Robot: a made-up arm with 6 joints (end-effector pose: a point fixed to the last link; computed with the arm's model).
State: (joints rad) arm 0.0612 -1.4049 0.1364 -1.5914 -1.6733 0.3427
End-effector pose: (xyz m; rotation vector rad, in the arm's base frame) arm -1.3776 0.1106 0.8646 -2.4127 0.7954 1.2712
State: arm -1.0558 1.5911 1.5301 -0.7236 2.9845 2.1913
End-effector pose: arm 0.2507 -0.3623 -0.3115 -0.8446 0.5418 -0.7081
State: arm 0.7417 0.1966 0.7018 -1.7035 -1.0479 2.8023
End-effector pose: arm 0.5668 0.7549 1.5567 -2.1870 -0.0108 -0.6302
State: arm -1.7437 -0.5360 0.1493 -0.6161 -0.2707 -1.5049
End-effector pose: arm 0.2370 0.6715 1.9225 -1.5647 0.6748 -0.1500
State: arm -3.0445 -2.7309 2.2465 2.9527 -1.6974 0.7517
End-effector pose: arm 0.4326 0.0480 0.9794 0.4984 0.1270 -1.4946
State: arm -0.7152 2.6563 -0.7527 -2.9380 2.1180 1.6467
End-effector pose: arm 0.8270 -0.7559 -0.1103 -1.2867 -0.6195 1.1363
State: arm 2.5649 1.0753 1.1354 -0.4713 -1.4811 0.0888
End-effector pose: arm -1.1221 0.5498 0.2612 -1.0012 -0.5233 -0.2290
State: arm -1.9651 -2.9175 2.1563 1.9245 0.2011 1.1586
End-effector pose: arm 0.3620 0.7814 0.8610 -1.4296 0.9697 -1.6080
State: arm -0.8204 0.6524 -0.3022 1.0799 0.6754 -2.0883
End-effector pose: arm 0.5246 -0.3993 1.9280 -0.1184 -0.2246 1.9533
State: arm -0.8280 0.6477 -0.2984 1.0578 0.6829 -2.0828
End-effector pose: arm 0.5220 -0.4021 1.9281 -0.1110 -0.2117 1.9314
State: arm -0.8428 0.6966 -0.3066 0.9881 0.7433 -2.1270
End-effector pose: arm 0.5678 -0.4563 1.8879 -0.0383 -0.1044 1.8488
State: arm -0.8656 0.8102 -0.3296 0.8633 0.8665 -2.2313
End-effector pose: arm 0.6603 -0.5724 1.7858 0.1205 0.1129 1.7030
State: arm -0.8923 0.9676 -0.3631 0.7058 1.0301 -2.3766
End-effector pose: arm 0.7606 -0.7232 1.6198 0.3470 0.3986 1.5361
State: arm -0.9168 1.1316 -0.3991 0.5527 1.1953 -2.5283
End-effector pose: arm 0.8308 -0.8617 1.4234 0.5903 0.6833 1.3994
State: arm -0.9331 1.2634 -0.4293 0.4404 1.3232 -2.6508
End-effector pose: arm 0.8645 -0.9530 1.2556 0.7852 0.9013 1.3220
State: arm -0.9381 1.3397 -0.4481 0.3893 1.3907 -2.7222
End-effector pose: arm 0.8795 -0.9929 1.1585 0.8869 1.0194 1.3013
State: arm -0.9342 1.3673 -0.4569 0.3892 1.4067 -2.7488
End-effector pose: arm 0.8901 -0.9987 1.1272 0.9046 1.0552 1.3150
